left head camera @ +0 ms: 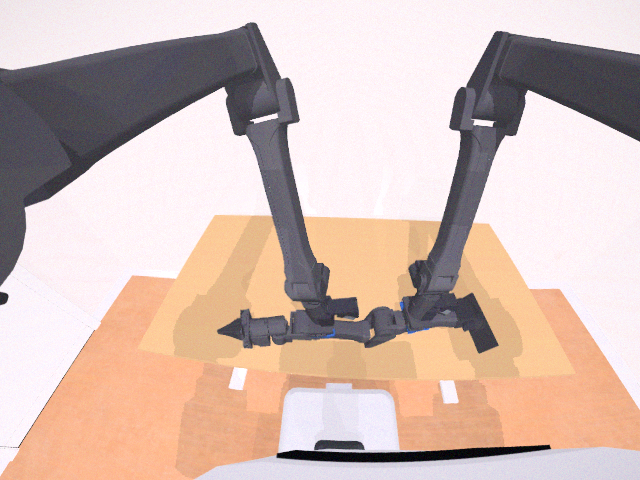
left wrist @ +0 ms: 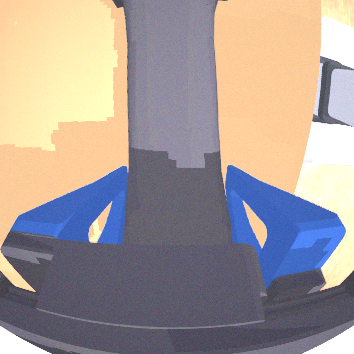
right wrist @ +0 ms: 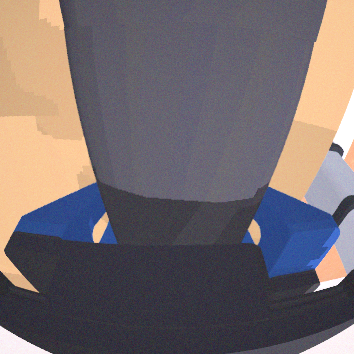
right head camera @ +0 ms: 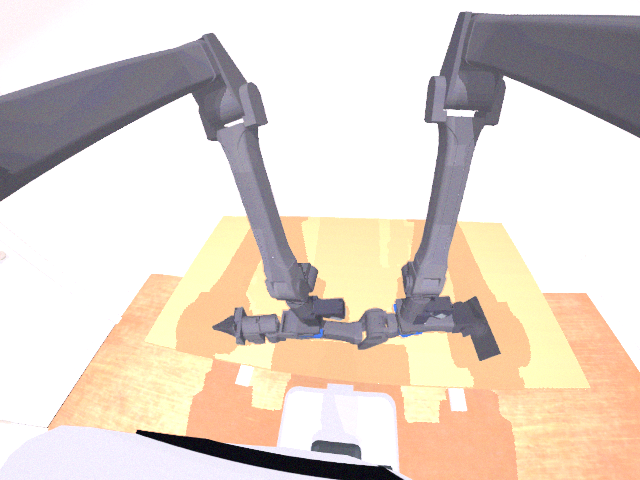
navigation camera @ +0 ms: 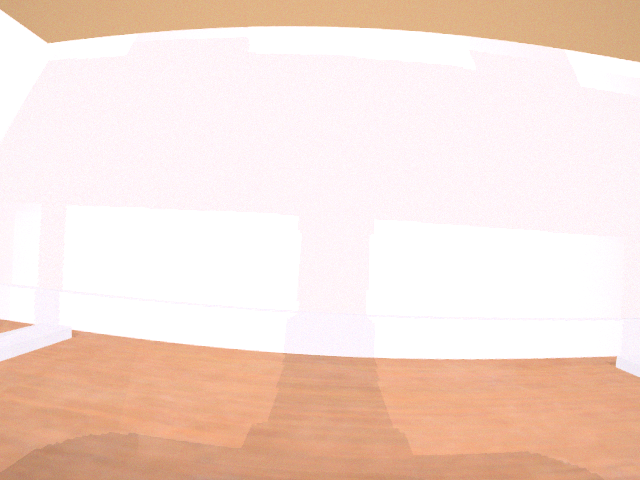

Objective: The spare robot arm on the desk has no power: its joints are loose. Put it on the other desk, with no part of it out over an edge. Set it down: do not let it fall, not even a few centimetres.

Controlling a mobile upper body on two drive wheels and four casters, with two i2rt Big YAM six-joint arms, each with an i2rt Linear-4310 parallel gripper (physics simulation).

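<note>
The dark grey spare robot arm (left head camera: 351,330) (right head camera: 343,330) (left wrist: 172,90) (right wrist: 195,100) lies stretched sideways over the tan desk (left head camera: 361,258) (right head camera: 361,258), near its front edge, with a pointed end at the left and a flat plate at the right. I cannot tell whether all of it touches the top. My left gripper (left head camera: 321,324) (right head camera: 310,324) (left wrist: 176,174) is shut on a slim link left of the middle, blue fingers against both sides. My right gripper (left head camera: 410,317) (right head camera: 404,320) (right wrist: 175,173) is shut on a wider link near the plate. The other desk cannot be made out.
My white base (left head camera: 338,413) (right head camera: 338,413) stands at the desk's front edge. Small white blocks (left head camera: 237,378) (left head camera: 448,391) show on the floor in front of the desk. In the navigation camera, white bars (navigation camera: 36,338) (navigation camera: 626,362) lie on the floor at both sides, with a pale wall behind.
</note>
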